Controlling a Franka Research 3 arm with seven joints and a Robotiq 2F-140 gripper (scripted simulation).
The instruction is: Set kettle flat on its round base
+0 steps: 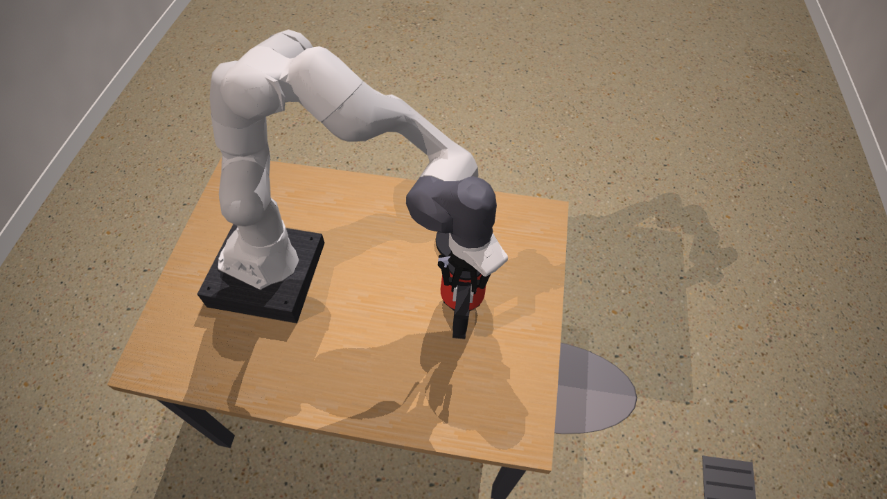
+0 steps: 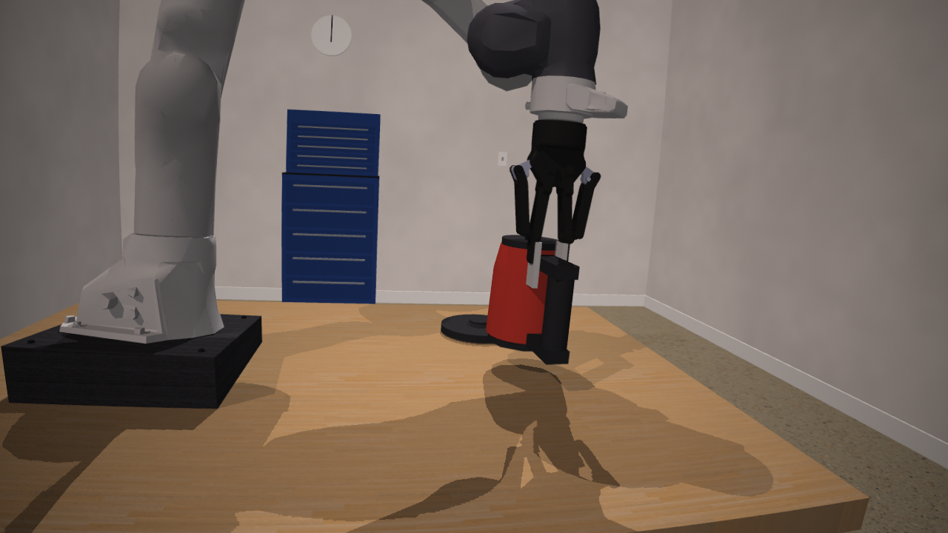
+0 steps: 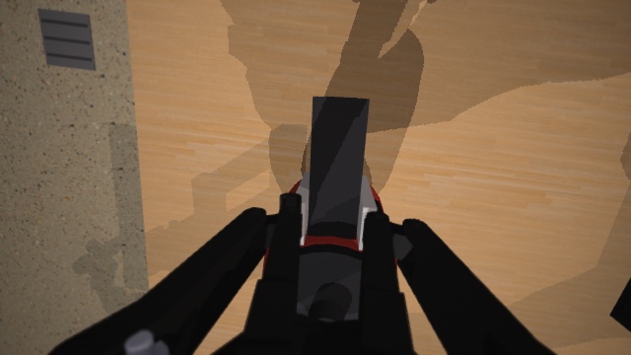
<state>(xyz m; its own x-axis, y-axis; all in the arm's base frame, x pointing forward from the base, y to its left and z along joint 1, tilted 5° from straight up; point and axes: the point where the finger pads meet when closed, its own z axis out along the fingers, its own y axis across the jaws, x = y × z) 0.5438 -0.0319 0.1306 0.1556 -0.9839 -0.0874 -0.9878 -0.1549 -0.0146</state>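
Right now my hand is 50 mm above the kettle, 30 mm to the right of it and 10 mm past it. Also, from my hand: round black base 260 mm to the left, 170 mm below, 60 mm behind.
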